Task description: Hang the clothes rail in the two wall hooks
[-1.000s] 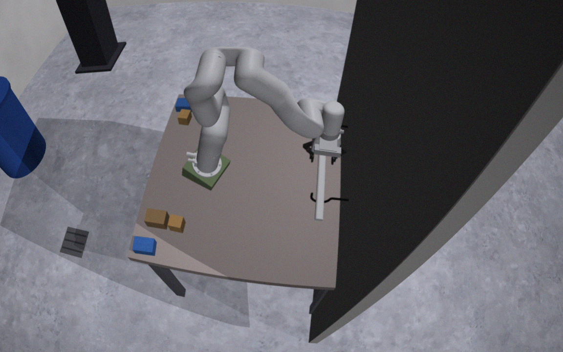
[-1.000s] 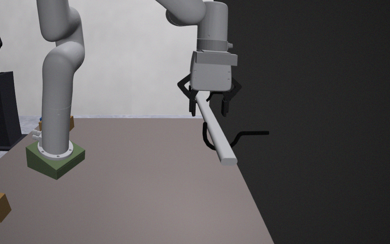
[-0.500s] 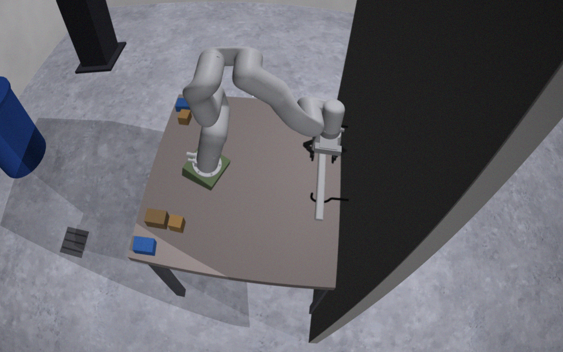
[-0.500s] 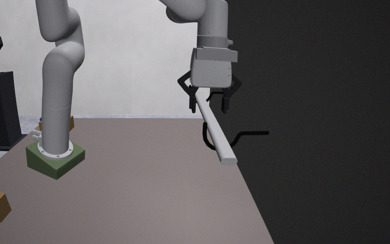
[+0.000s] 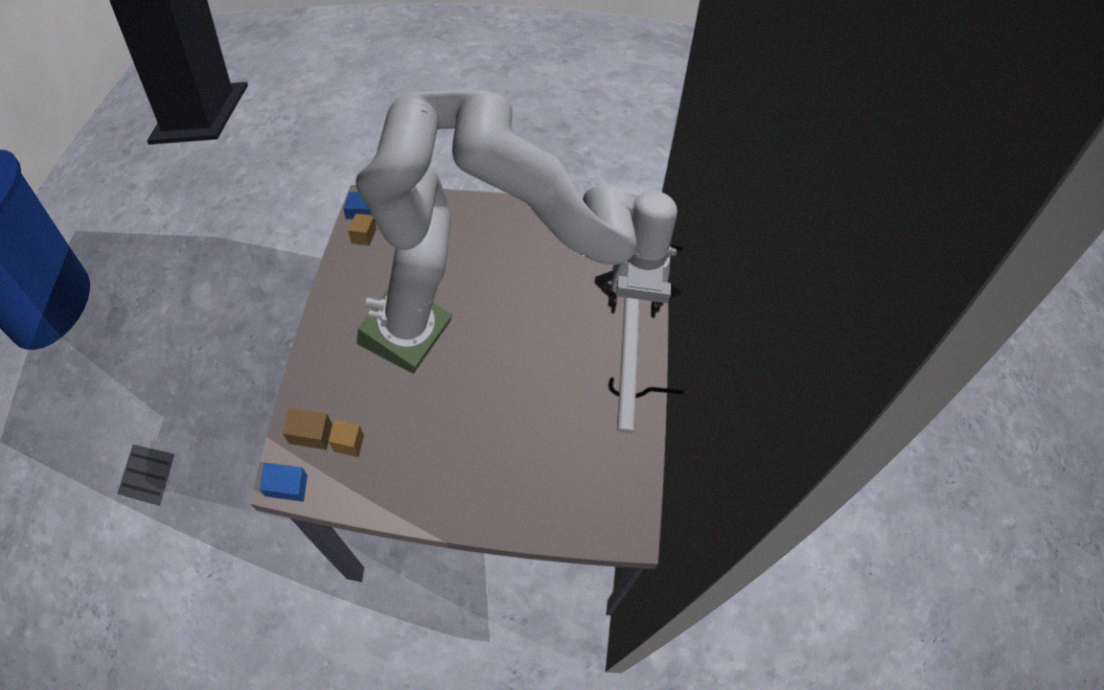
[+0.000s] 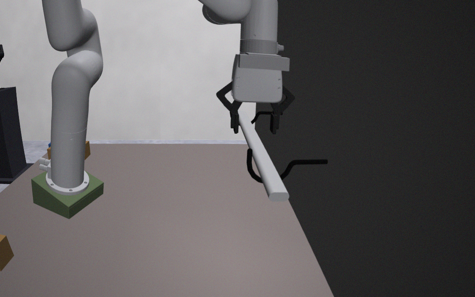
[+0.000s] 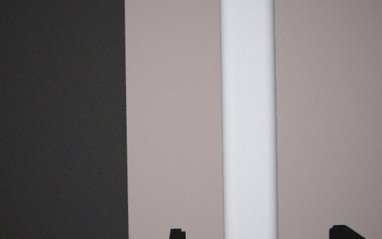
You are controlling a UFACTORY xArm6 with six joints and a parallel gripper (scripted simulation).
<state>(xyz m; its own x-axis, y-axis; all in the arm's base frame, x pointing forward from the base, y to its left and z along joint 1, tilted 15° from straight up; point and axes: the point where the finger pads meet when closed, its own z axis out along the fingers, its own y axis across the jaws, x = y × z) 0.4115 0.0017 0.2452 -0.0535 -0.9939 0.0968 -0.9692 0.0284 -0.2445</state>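
Now: hand 30 mm above the clothes rail. From my hand the other things lie so: dark wall panel 120 mm ahead, 10 mm to the right, 230 mm above.
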